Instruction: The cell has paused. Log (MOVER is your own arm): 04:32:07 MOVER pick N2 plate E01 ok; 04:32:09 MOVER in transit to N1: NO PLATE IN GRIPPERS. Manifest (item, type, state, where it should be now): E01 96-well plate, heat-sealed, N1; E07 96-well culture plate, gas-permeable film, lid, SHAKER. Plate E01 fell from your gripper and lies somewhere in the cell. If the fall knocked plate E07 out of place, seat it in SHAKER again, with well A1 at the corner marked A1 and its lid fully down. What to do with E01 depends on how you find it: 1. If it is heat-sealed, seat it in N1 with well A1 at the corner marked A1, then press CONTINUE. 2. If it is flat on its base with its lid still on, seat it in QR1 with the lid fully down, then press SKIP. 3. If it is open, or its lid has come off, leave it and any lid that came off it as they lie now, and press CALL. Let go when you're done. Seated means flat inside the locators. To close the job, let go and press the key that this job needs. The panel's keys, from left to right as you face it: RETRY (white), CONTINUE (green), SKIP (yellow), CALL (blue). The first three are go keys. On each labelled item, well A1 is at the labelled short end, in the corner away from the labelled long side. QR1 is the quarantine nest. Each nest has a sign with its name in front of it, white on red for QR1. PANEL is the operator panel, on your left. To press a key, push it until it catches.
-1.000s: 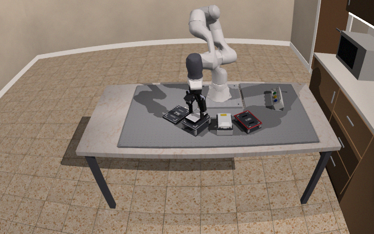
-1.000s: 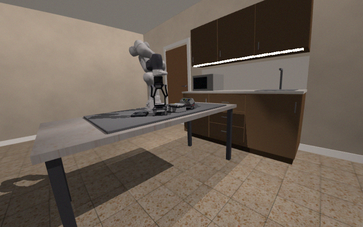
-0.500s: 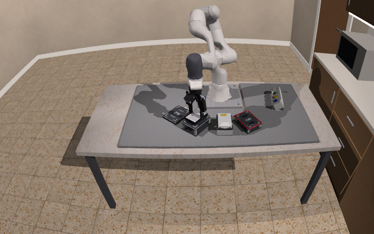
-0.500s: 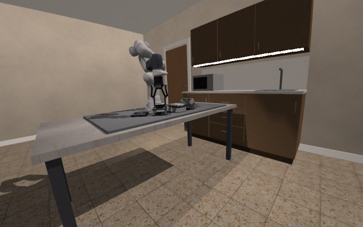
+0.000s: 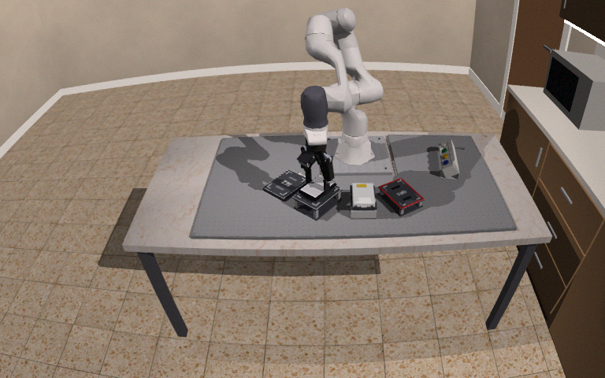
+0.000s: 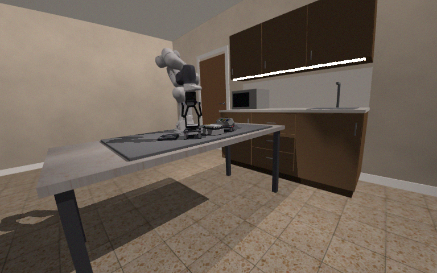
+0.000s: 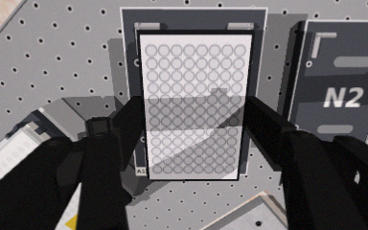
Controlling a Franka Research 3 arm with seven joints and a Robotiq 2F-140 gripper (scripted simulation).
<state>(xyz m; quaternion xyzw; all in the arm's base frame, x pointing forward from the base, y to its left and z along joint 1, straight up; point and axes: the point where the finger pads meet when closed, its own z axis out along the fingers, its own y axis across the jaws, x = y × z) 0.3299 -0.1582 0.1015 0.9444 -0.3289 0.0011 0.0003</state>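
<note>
My hand is 20 mm above the plate E01. From my hand the other things lie so: yellow key 580 mm to the left, 250 mm behind, 40 mm below; then blue CALL key 570 mm to the left, 210 mm behind, 40 mm below; then A1 mark 90 mm to the left, 50 mm below, 30 mm behind.
</note>
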